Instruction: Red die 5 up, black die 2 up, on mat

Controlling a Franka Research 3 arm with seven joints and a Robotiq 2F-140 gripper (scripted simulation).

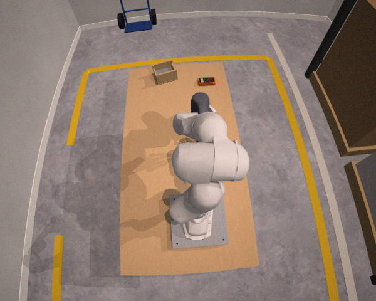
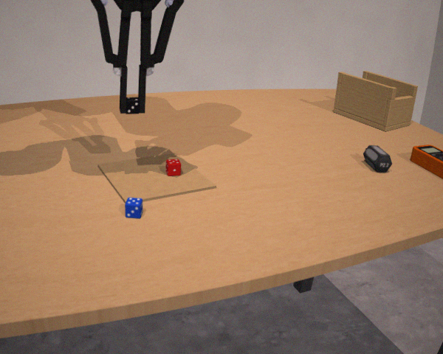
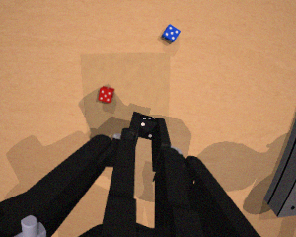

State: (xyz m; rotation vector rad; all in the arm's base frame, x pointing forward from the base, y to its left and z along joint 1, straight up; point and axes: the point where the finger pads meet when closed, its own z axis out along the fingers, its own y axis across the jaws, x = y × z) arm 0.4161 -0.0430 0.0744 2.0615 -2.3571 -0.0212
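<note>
Now: the thin tan mat 30 mm ahead of my hand, 10 mm to the right of it and 140 mm below it. The rest, counted from my hand: red die: 60 mm ahead, 10 mm to the right, 120 mm below; then black die: 20 mm below; then blue die: 20 mm behind, 110 mm to the right, 130 mm below.
</note>
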